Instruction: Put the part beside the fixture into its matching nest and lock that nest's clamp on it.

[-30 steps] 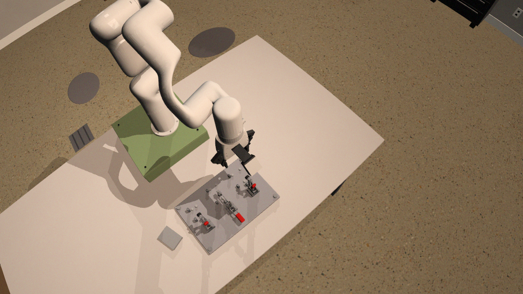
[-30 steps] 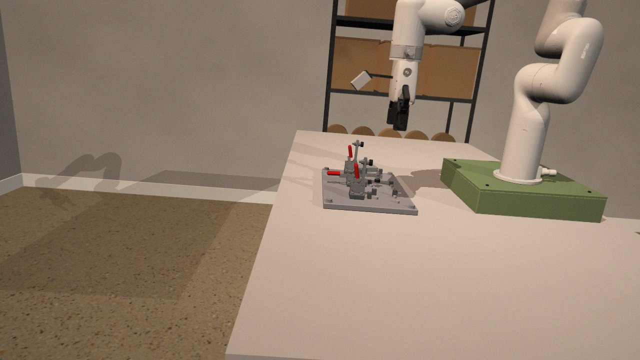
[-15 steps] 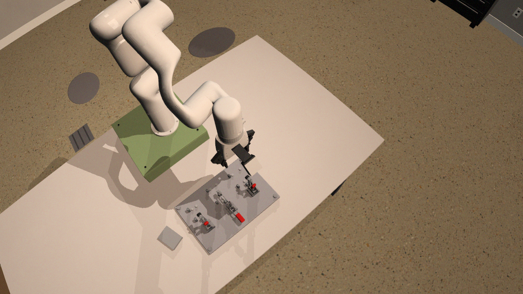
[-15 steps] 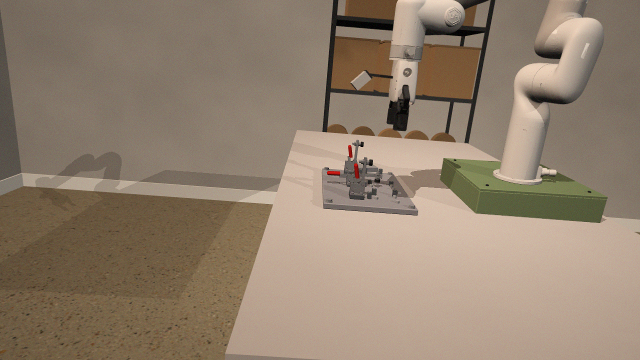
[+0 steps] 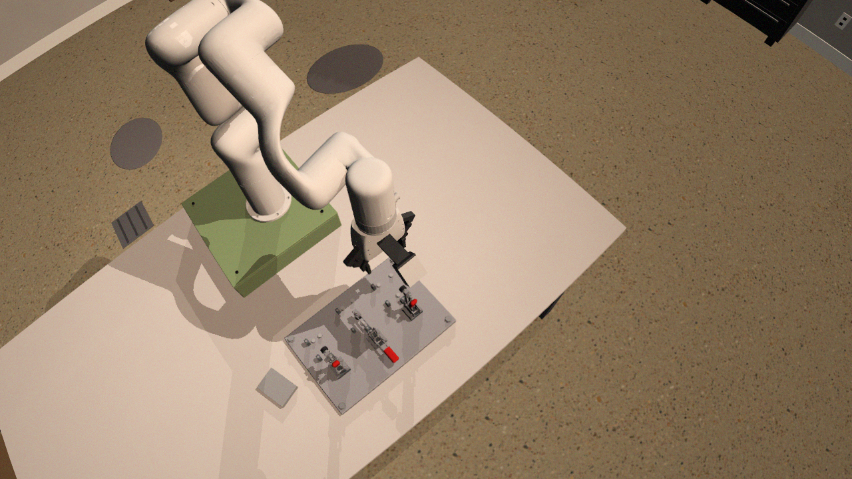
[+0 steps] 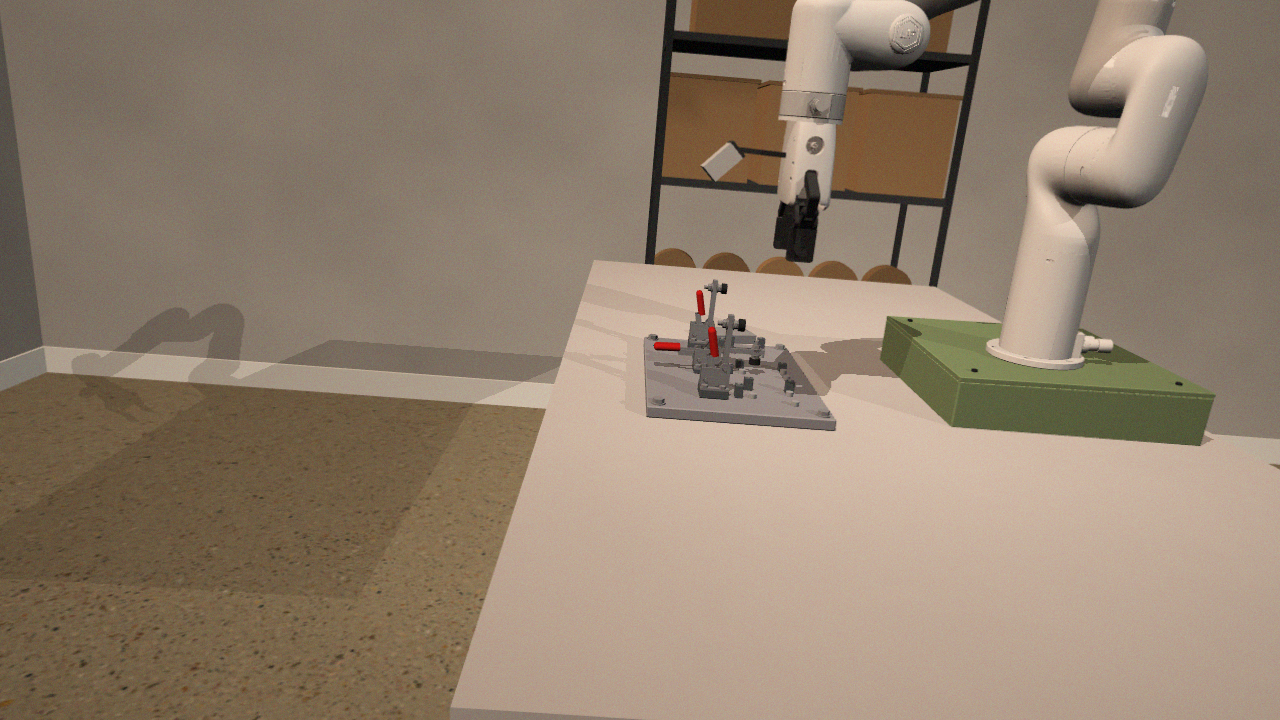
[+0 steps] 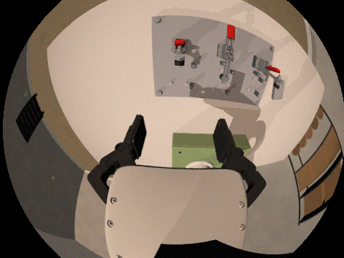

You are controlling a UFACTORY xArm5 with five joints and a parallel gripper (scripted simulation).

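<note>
Now: hand 360 mm to the left of the grey block, 210 mm above it and 50 mm short of it. Round my hand: grey fixture plate 210 mm below, 100 mm to the right, 60 mm ahead.
</note>
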